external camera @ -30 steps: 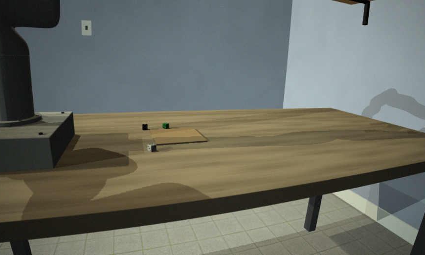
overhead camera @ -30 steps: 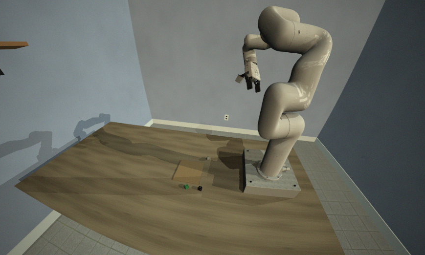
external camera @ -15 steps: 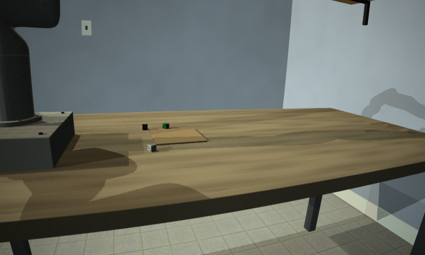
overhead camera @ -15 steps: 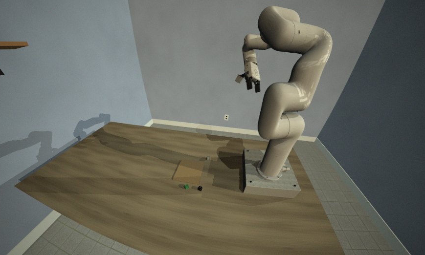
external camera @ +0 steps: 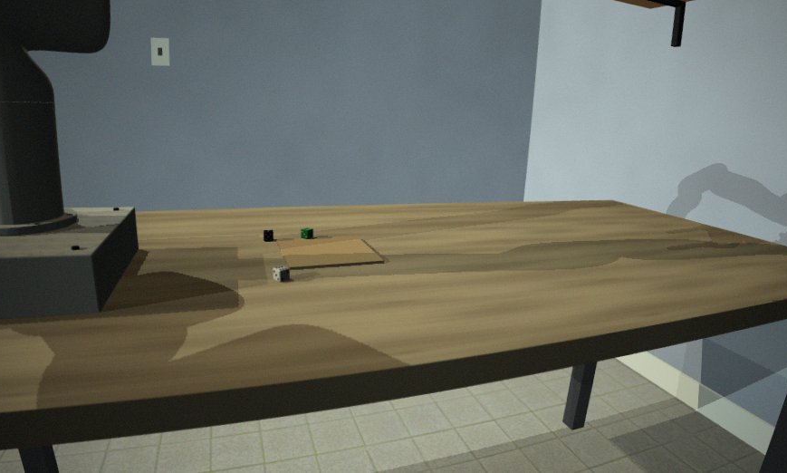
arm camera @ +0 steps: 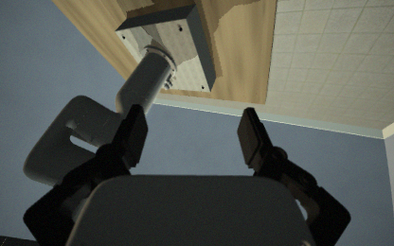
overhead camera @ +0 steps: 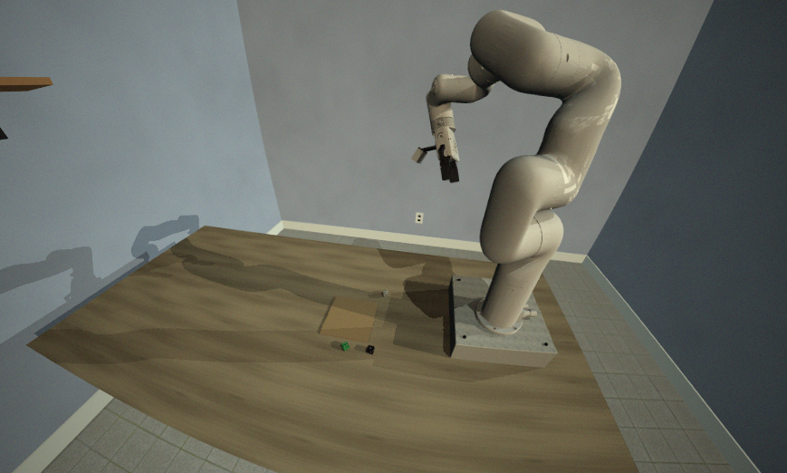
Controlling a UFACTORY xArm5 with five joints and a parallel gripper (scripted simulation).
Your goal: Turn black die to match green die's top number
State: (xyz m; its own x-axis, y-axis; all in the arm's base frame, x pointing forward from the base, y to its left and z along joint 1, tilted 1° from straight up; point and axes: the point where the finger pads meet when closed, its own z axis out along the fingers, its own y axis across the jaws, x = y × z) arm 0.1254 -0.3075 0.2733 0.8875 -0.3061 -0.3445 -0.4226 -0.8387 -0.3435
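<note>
Right now my hand is 330 mm above the white die, 190 mm to the right of it and 190 mm short of it. Also, from my hand: green die (390 mm to the left, 330 mm below, 270 mm ahead); then black die (390 mm to the left, 330 mm below, 210 mm ahead); then tan mat (340 mm below, 290 mm to the left, 280 mm ahead).
</note>
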